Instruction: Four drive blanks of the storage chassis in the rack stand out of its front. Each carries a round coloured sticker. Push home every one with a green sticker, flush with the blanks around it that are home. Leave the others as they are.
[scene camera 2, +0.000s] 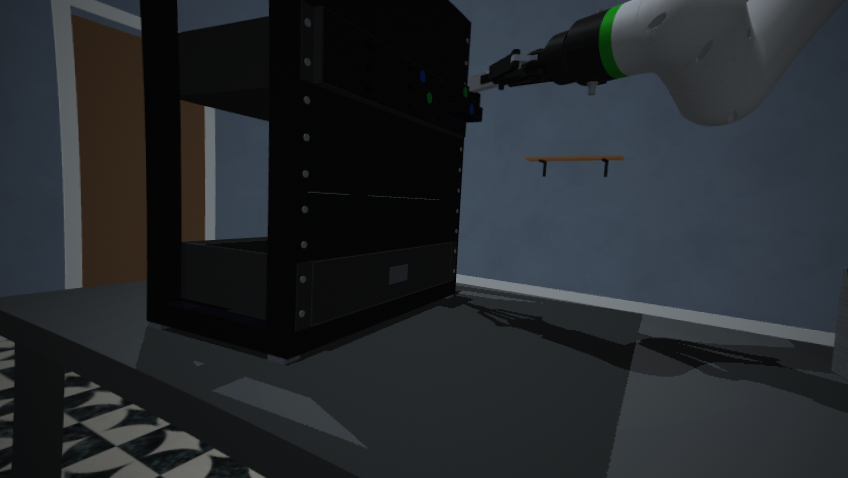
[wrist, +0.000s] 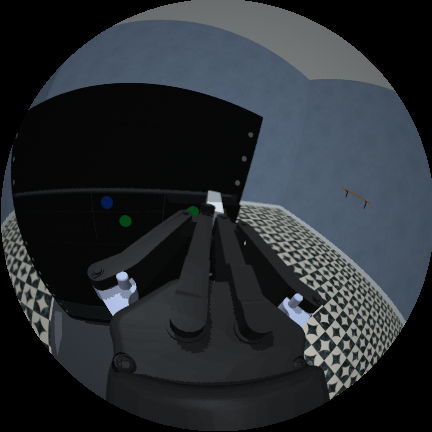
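Rack visible at (scene camera 2: 377, 105) and (wrist: 106, 163). My gripper (scene camera 2: 472, 84) is visible too.
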